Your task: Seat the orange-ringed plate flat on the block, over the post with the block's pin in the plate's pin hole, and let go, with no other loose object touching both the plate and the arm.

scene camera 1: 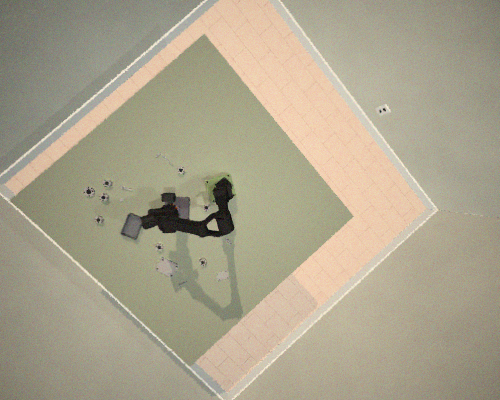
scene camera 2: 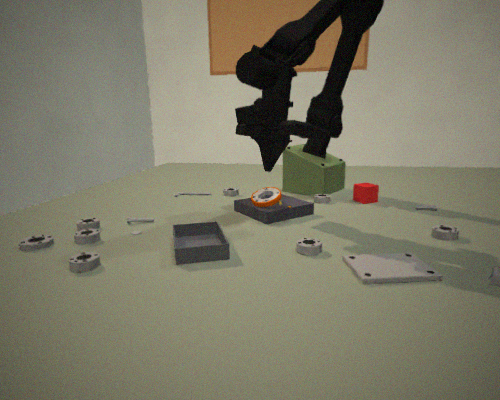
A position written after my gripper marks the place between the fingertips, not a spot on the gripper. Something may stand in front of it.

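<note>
From scene camera 2 I can see a dark tray (scene camera 2: pixel 196 242) and a flat plate (scene camera 2: pixel 397 267), and there's a dark square block (scene camera 2: pixel 278 212) as well, plus my gripper (scene camera 2: pixel 267 171).
</note>
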